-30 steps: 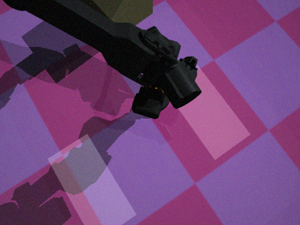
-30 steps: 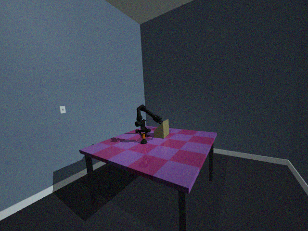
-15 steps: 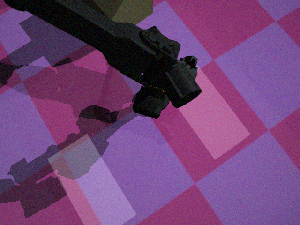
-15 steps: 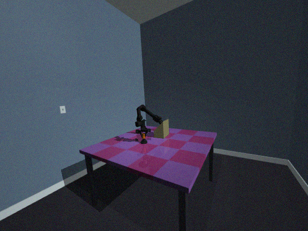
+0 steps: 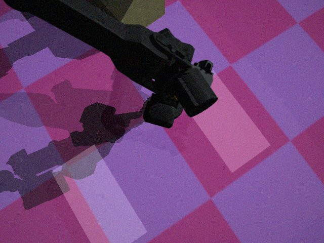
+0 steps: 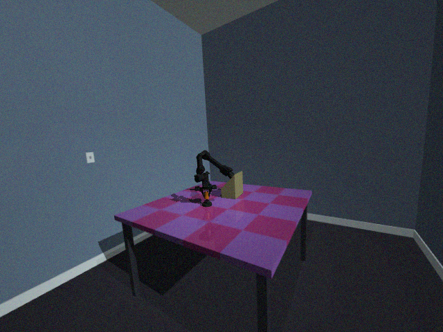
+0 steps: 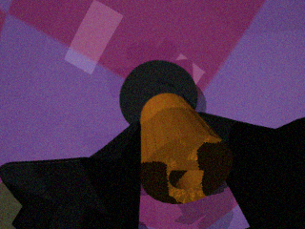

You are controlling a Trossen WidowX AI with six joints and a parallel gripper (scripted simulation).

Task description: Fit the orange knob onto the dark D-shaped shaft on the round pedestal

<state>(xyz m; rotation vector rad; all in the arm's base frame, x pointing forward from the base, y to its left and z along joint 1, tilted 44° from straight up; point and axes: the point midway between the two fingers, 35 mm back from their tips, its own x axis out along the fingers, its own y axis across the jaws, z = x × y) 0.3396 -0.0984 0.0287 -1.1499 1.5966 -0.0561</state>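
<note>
My gripper tip is now 20 mm below the orange knob. The rest, counted from my gripper tip: dark round pedestal (40 mm below).
</note>
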